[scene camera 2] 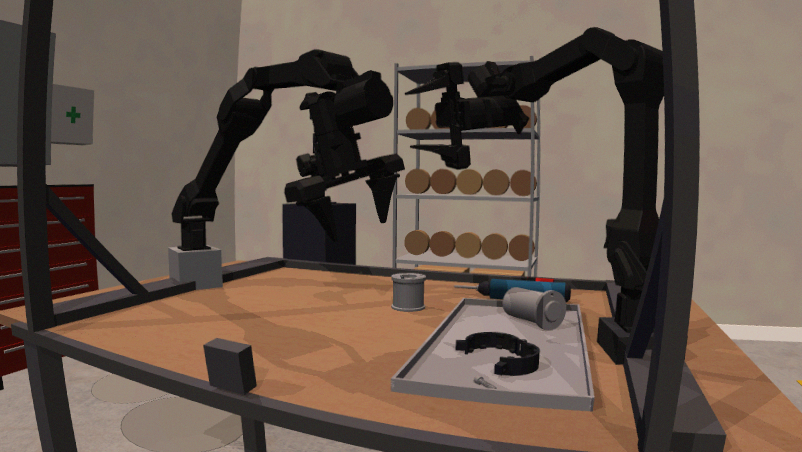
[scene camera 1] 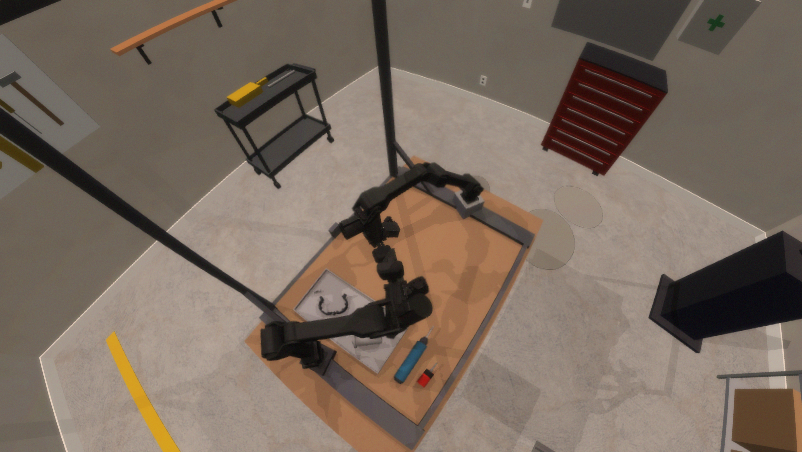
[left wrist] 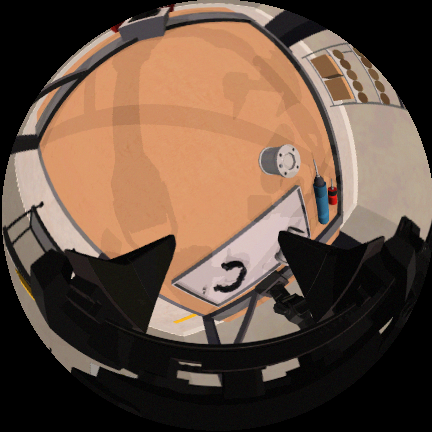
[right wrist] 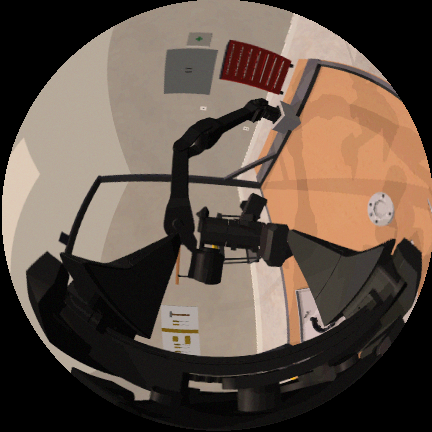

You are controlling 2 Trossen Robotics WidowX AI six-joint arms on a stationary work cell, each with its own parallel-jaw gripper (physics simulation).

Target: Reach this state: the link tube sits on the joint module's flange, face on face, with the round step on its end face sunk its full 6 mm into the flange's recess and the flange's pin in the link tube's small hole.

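Places are measured from the left arm's base along level axes (x ahead, y left, z up), in millimetres.
Pixels of known places: left gripper, fingertip midpoint: (scene camera 2: 360, 231) (left wrist: 227, 238); right gripper, fingertip midpoint: (scene camera 2: 408, 120) (scene camera 1: 395, 257) (right wrist: 235, 237); left arm's base, origin of the base link: (scene camera 2: 193, 248) (scene camera 1: 469, 196) (right wrist: 275, 114); right arm's base, origin of the base link: (scene camera 1: 316, 356) (left wrist: 275, 287).
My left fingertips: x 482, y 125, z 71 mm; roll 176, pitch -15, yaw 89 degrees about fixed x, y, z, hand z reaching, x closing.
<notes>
Ahead of a thing's pixels: the offset from my left fingertips to its top centre. "spot": to the spot under its first point.
The joint module @(dx -66, dy +155, dz -92 mm) (scene camera 2: 408, 294) (left wrist: 271, 161) (right wrist: 381, 209), a short grey cylinder, stands upright on the table. Its flange faces up, with small holes around a round recess. The grey link tube @(dx +163, dy +230, dz -88 mm) (scene camera 2: 525, 304) (scene camera 1: 367, 341) lies on its side in the tray, apart from the module; its end face with the round step faces scene camera 2. In the left wrist view a finger mostly hides the tube. My left gripper (scene camera 2: 359, 230) (left wrist: 227, 238) is open and empty, high above the table, fingers down. My right gripper (scene camera 2: 409, 119) is open and empty, higher up, fingers pointing sideways toward the left arm.
The tray @(dx +197, dy +125, dz -139 mm) (scene camera 2: 488, 398) also holds a black open clamp ring @(spot: dx +294, dy +45, dz -130 mm) (scene camera 2: 533, 356) (left wrist: 243, 275) and a small screw @(dx +284, dy -30, dz -141 mm) (scene camera 2: 484, 382). A blue electric screwdriver @(dx +23, dy +354, dz -114 mm) (scene camera 1: 411, 362) (left wrist: 322, 202) and a red-and-black tool @(dx +13, dy +438, dz -121 mm) (scene camera 1: 425, 377) lie beside it. A dark block @(dx +121, dy -261, dz -98 mm) (scene camera 2: 230, 364) stands at the table frame.
</notes>
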